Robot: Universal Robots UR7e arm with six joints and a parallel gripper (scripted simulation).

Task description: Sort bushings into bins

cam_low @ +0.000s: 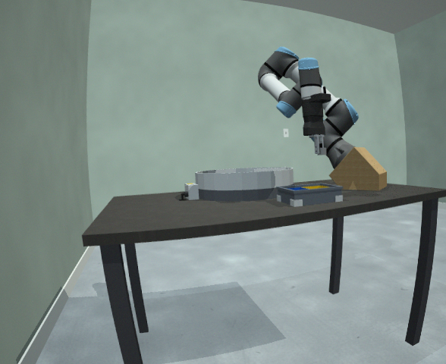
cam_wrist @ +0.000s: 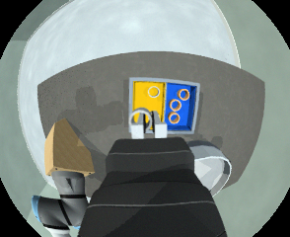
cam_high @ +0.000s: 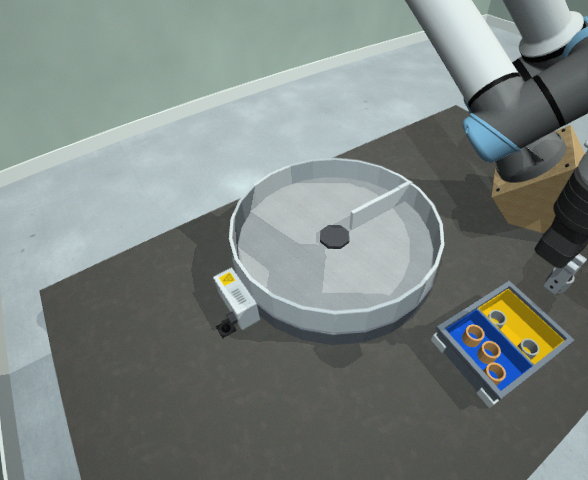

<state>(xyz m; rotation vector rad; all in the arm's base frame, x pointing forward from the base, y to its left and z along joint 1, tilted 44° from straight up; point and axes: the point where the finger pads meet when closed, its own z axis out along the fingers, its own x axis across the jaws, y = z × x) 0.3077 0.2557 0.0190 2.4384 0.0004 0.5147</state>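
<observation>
My gripper is now 4 cm short of the bin, 1 cm to the left of it and 15 cm above it. Also, from my hand: turntable: 10 cm ahead, 37 cm to the right, 13 cm below.
</observation>
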